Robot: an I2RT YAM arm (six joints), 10 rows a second.
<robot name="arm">
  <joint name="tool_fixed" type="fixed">
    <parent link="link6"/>
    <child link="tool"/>
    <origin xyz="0 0 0" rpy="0 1.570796 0"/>
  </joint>
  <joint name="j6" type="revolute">
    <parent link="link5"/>
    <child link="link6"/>
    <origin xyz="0.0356 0 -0.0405" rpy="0 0 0"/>
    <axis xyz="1 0 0"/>
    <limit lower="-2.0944" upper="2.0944"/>
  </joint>
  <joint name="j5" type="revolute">
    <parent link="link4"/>
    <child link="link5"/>
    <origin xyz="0.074 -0.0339 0.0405" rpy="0 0 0"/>
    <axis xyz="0 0 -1"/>
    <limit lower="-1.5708" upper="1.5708"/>
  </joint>
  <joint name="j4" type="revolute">
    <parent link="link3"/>
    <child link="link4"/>
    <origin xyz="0.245 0.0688 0.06" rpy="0 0 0"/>
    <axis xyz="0 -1 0"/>
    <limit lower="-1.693" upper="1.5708"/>
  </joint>
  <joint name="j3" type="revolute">
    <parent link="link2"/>
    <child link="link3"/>
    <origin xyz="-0.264 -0.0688 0" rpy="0 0 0"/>
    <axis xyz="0 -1 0"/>
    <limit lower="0" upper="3.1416"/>
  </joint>
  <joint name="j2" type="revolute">
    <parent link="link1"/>
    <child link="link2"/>
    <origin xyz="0.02 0.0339 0.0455" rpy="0 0 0"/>
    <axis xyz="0 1 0"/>
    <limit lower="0" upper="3.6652"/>
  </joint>
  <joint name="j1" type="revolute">
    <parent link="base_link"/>
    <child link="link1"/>
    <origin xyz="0 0 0.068" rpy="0 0 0"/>
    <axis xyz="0 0 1"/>
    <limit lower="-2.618" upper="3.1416"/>
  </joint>
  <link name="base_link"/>
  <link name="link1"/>
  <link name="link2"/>
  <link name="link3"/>
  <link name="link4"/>
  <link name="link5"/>
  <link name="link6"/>
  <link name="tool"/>
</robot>
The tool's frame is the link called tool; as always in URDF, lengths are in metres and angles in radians.
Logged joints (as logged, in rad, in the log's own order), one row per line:
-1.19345, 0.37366, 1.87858, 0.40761, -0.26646, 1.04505
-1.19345, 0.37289, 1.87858, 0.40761, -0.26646, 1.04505
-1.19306, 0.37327, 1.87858, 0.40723, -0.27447, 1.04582
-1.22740, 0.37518, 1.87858, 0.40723, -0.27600, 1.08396
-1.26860, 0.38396, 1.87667, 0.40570, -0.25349, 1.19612
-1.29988, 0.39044, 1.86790, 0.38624, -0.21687, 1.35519
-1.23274, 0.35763, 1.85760, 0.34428, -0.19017, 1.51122
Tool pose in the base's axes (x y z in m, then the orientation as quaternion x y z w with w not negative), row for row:
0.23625, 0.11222, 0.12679, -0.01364, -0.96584, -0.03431, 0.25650
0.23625, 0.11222, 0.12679, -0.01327, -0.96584, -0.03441, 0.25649
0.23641, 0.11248, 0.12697, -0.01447, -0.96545, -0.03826, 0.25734
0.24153, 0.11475, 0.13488, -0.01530, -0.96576, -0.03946, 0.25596
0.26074, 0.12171, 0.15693, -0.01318, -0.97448, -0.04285, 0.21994
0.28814, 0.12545, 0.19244, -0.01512, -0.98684, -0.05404, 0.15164
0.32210, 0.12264, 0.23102, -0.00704, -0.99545, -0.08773, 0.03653
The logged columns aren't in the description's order. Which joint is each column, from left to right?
Columns, left to right: j4, j6, j2, j1, j5, j3.
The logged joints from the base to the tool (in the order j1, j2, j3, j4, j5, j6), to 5 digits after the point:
0.40761, 1.87858, 1.04505, -1.19345, -0.26646, 0.37366
0.40761, 1.87858, 1.04505, -1.19345, -0.26646, 0.37289
0.40723, 1.87858, 1.04582, -1.19306, -0.27447, 0.37327
0.40723, 1.87858, 1.08396, -1.22740, -0.27600, 0.37518
0.40570, 1.87667, 1.19612, -1.26860, -0.25349, 0.38396
0.38624, 1.86790, 1.35519, -1.29988, -0.21687, 0.39044
0.34428, 1.85760, 1.51122, -1.23274, -0.19017, 0.35763

